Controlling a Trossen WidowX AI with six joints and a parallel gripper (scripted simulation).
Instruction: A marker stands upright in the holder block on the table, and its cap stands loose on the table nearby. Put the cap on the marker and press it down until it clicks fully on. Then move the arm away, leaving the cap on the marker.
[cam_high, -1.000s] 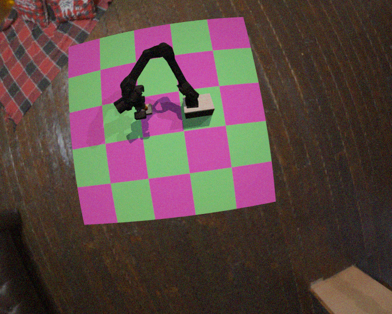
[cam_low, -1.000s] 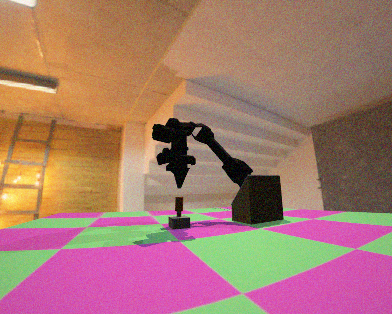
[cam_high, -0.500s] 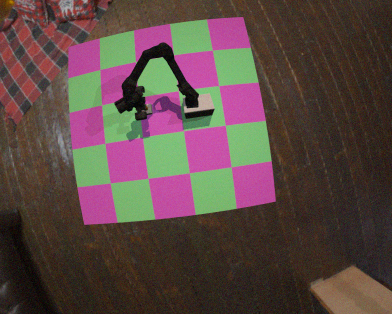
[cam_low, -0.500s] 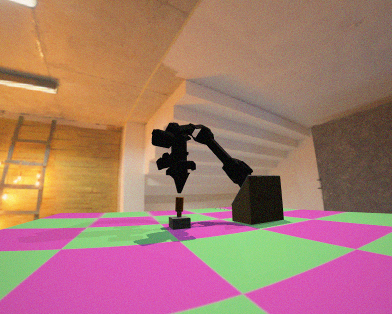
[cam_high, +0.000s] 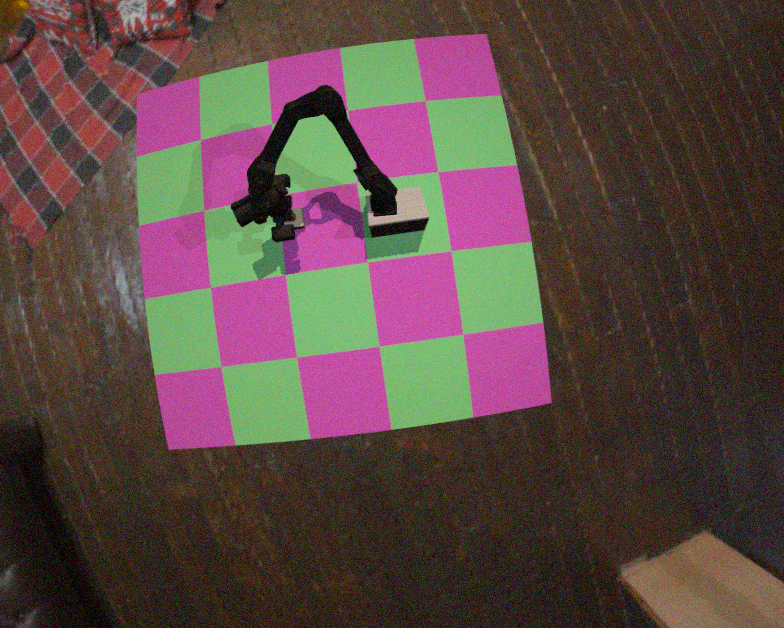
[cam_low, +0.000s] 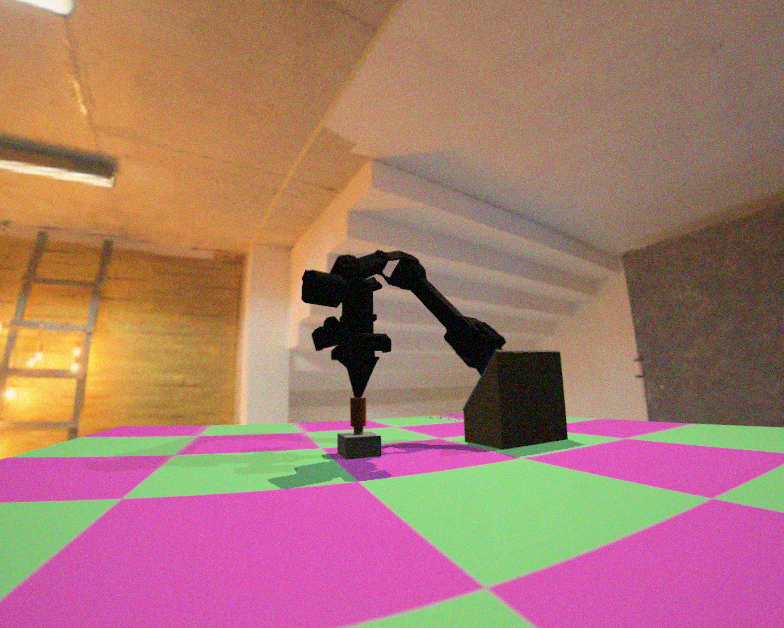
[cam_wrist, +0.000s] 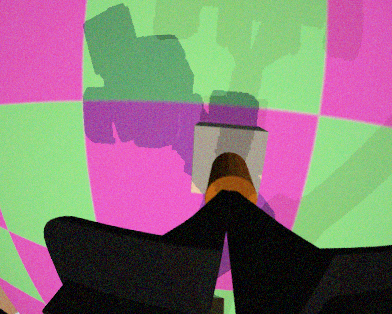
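Right now my gripper tip is 20 mm above the orange cap. Round my gripper tip: holder block: 80 mm below.
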